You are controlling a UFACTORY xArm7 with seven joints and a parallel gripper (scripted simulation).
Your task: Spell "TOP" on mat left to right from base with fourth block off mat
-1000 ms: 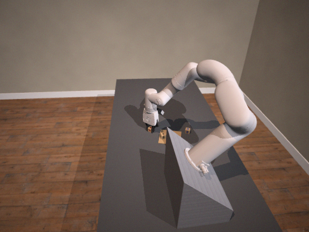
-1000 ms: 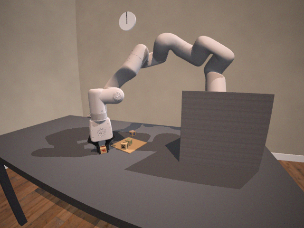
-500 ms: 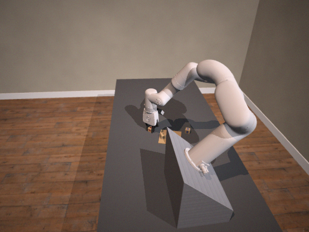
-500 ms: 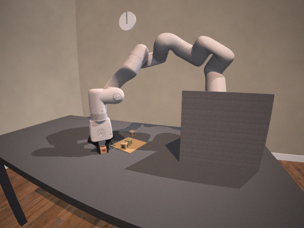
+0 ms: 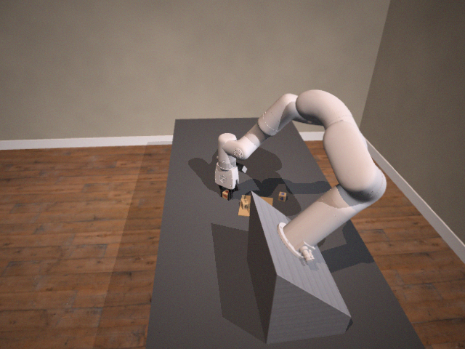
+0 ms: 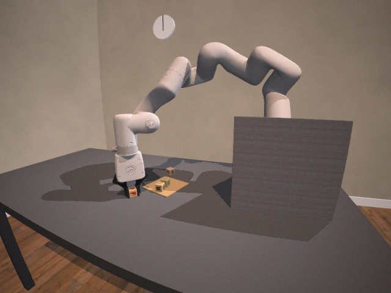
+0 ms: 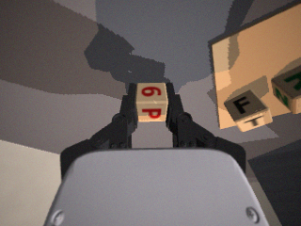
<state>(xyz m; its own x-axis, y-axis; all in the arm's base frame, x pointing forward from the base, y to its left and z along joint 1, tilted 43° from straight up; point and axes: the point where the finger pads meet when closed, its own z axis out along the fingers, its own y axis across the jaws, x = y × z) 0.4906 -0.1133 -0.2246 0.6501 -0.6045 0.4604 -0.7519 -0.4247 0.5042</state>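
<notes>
My hand is 11 cm to the left of the tan mat, 9 cm past it and 2 cm above it. Round my hand: blue-lettered block (24 cm to the right, 7 cm behind, 1 cm below).
</notes>
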